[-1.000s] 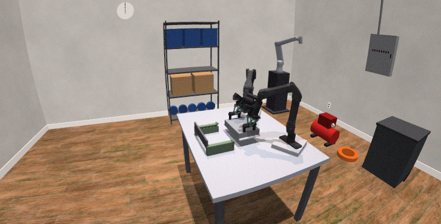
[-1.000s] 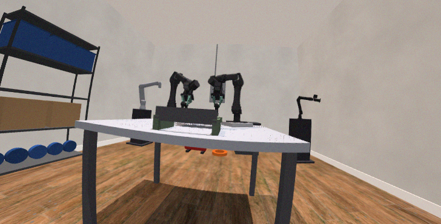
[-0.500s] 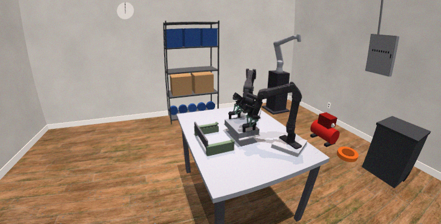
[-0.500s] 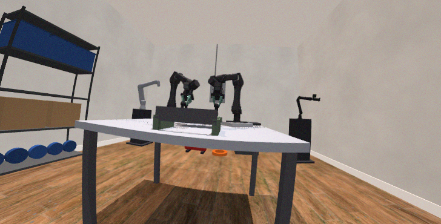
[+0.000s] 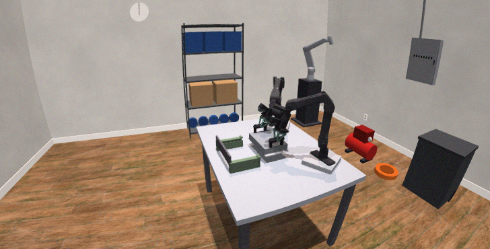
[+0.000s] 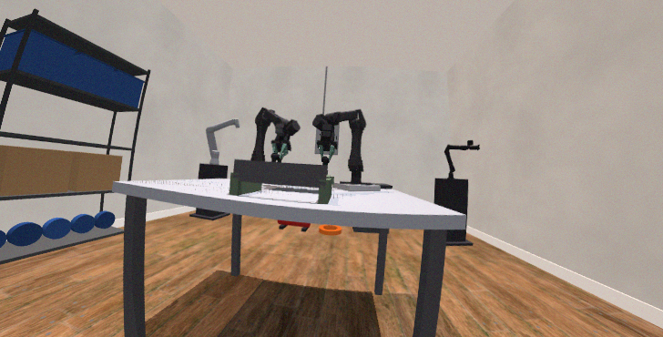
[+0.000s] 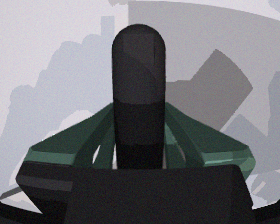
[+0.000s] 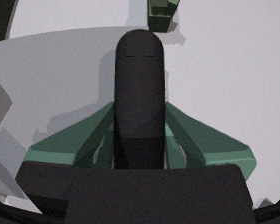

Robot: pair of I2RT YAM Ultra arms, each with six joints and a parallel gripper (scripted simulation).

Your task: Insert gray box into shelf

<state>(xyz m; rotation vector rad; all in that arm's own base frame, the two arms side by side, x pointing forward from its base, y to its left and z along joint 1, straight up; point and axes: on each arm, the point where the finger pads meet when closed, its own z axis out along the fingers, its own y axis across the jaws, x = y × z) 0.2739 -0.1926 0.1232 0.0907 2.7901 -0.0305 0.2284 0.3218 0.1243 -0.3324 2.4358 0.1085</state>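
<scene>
Now: the gray box 120 mm to the right of my left hand and 50 mm below it. Also, from my left hand: dark back plate: 340 mm ahead, 110 mm to the right, 70 mm below.
Right now the gray box is 120 mm to the left of my right hand and 50 mm below it. Also, from my right hand: dark back plate 330 mm ahead, 130 mm to the left, 70 mm below.
</scene>
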